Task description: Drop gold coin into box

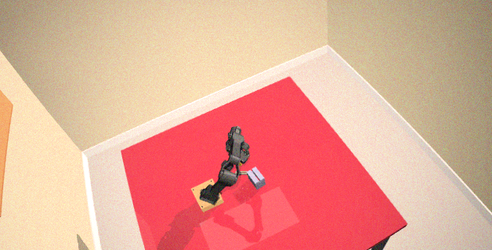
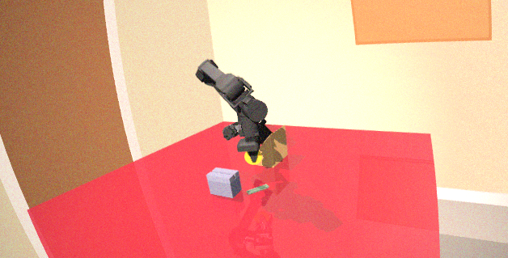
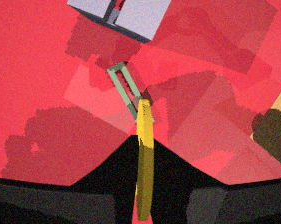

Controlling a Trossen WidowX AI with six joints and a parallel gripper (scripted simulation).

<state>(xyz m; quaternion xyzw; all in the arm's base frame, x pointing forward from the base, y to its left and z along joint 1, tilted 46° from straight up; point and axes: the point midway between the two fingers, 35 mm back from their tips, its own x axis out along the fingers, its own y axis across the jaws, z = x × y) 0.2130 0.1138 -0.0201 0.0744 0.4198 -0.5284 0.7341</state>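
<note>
The gold coin lies 2 cm above my gripper tip.
</note>
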